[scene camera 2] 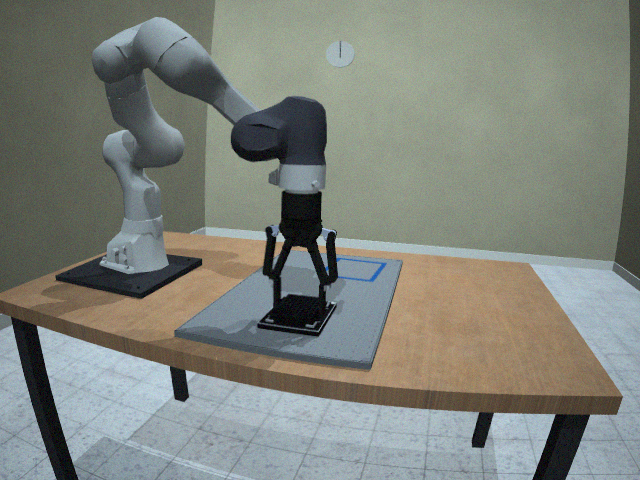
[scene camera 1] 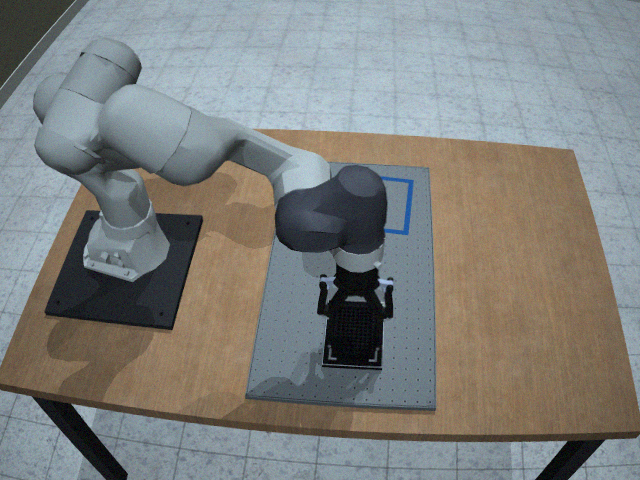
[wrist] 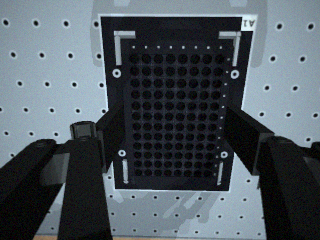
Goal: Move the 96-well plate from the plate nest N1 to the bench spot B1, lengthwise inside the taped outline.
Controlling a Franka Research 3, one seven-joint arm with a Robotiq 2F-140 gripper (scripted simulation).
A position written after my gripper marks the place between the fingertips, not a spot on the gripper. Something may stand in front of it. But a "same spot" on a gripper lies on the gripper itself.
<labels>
My gripper shows in scene camera 2 [299, 311], in scene camera 1 and in the wrist view. A black 96-well plate shows in scene camera 2, in scene camera 1 and in the wrist view [175, 91]. One and the same spot on my gripper: [wrist: 76, 163] is [scene camera 1: 331, 299]. One and the same spot on the black 96-well plate: [scene camera 1: 343, 332] is [scene camera 2: 287, 306].
</labels>
